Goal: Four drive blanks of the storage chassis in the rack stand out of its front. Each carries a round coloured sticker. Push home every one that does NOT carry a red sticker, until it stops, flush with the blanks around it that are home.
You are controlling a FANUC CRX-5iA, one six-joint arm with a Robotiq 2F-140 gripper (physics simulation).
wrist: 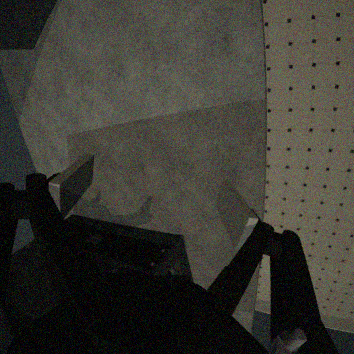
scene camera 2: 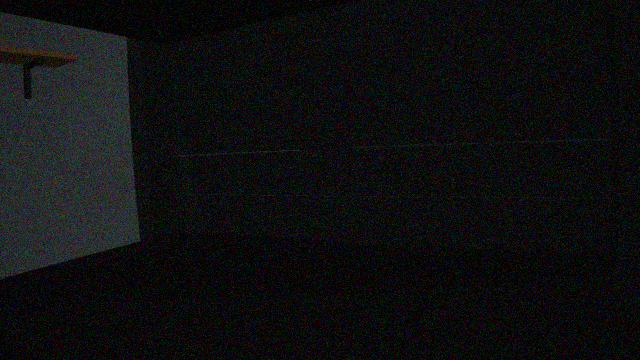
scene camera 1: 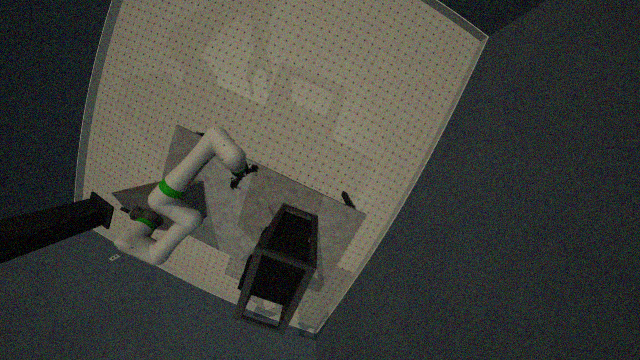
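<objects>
Dark rack: visible in the wrist view (111,245), in scene camera 2 (523,243), in scene camera 1 (283,263).
</objects>
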